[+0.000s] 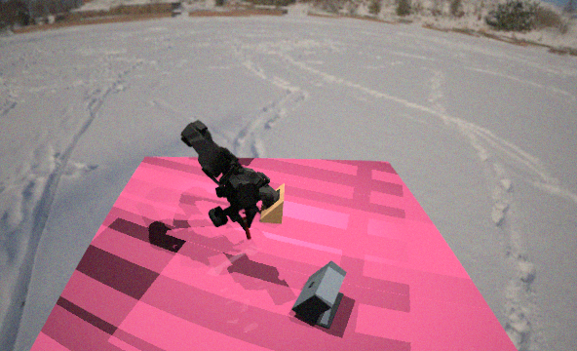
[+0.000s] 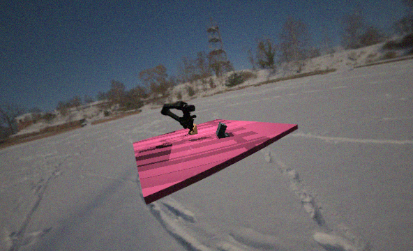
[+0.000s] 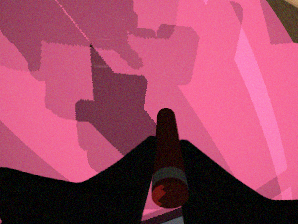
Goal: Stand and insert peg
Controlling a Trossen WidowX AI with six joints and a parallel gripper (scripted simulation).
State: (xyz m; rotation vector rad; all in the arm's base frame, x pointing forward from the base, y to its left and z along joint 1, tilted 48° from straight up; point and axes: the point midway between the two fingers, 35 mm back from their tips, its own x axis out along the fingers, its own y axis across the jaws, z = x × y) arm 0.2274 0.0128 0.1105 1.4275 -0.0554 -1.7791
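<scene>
Right now my gripper tip is 18 cm short of the grey sloped panel, 22 cm to the right of it and 5 cm above it. Round my gripper tip: red peg: 2 cm above.
</scene>
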